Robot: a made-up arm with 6 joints.
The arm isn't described. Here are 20 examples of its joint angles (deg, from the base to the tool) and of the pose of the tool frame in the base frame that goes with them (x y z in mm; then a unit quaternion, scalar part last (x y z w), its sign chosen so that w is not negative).
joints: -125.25 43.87 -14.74 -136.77 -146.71 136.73
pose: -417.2 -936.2 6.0 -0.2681 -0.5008 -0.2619 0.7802
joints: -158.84 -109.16 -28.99 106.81 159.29 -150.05
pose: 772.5 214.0 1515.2 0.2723 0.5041 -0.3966 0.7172
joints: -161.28 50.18 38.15 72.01 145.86 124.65
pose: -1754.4 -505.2 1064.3 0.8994 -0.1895 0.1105 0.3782
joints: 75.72 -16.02 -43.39 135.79 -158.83 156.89
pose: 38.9 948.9 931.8 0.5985 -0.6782 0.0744 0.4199
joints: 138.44 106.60 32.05 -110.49 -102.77 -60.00
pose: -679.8 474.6 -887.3 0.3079 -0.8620 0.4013 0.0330
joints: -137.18 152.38 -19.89 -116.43 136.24 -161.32
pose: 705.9 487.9 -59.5 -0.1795 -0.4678 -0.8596 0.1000
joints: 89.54 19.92 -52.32 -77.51 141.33 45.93
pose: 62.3 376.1 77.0 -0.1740 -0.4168 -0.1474 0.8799
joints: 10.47 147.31 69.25 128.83 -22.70 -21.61
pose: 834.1 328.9 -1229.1 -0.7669 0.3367 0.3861 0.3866
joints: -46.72 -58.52 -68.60 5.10 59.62 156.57
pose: 148.9 -556.3 780.3 0.8658 -0.2542 0.4304 0.0242
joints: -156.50 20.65 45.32 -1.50 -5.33 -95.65
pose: -1359.3 -292.4 1780.9 0.0425 -0.7460 -0.6129 0.2570
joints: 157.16 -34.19 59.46 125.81 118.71 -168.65
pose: 619.2 -434.8 2379.8 0.1880 0.1785 -0.9253 0.2766
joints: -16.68 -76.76 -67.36 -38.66 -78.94 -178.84
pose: 358.5 -330.8 760.1 -0.8035 -0.1208 0.4968 0.3049
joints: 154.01 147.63 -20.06 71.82 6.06 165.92
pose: 655.8 -224.6 -618.1 -0.4411 0.2375 -0.1791 0.8467
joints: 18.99 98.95 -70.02 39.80 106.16 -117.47
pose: -271.4 -316.0 31.8 0.7309 0.5791 -0.2622 0.2484
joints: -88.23 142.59 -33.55 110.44 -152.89 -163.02
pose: 74.2 696.7 -406.6 -0.3460 0.5948 -0.5880 0.4251
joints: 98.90 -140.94 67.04 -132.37 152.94 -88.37
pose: 71.7 -1651.6 -436.5 0.0303 -0.4213 0.4541 0.7845
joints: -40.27 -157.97 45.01 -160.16 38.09 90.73
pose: -923.2 1119.9 -554.1 -0.1312 -0.8030 0.5345 0.2286
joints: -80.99 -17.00 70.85 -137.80 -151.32 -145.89
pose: 200.3 33.0 2490.1 0.6596 0.5297 -0.3010 0.4401
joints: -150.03 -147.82 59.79 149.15 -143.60 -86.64
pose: 1338.6 500.4 -787.9 -0.0728 0.8646 -0.4896 0.0866
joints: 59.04 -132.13 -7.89 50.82 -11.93 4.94
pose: -586.8 -1314.6 892.6 0.2028 -0.7268 -0.1300 0.6432
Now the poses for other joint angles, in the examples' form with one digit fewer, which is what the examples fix.
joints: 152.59 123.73 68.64 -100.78 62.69 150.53
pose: -1014 468 -1014 -0.731 -0.351 0.482 0.332
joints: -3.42 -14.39 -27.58 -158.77 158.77 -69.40
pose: 956 199 947 -0.067 0.705 0.706 0.015
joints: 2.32 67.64 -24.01 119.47 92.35 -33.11
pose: 925 172 -345 0.168 0.246 0.838 0.458
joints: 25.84 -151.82 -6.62 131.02 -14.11 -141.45
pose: -1399 -478 372 0.322 -0.921 0.106 0.192
